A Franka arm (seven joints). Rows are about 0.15 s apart.
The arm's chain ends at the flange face. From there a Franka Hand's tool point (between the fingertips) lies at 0.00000 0.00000 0.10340 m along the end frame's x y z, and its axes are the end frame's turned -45 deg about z.
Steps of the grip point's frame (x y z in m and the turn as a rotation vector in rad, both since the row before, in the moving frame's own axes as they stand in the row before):
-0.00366, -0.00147, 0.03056, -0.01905, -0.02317, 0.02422
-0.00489, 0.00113, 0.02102, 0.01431, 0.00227, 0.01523
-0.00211, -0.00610, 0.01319, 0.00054, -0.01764, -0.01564
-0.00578, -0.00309, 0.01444, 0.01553, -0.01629, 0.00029
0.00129, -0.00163, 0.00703, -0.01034, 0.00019, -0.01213
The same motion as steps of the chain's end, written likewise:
-0.00329, -0.00153, 0.03061, -0.02985, -0.00291, 0.02422
-0.00179, 0.00548, 0.02103, 0.01172, -0.00851, 0.01523
-0.00449, -0.00408, 0.01321, -0.01209, -0.01286, -0.01564
-0.00395, 0.00185, 0.01447, -0.00054, -0.02250, 0.00029
-0.00101, -0.00280, 0.00704, -0.00718, 0.00745, -0.01213

